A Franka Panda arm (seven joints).
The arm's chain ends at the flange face. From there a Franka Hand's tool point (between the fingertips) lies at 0.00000 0.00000 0.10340 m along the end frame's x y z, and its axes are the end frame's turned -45 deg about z.
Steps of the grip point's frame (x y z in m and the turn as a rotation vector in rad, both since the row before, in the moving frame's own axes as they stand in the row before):
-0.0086 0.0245 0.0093 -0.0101 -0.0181 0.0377
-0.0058 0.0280 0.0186 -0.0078 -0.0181 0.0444
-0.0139 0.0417 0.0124 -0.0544 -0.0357 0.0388
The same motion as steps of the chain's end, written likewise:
0.0119 0.0214 0.0093 -0.0199 -0.0057 0.0377
0.0165 0.0220 0.0186 -0.0183 -0.0073 0.0444
0.0184 0.0327 0.0126 -0.0637 0.0132 0.0388

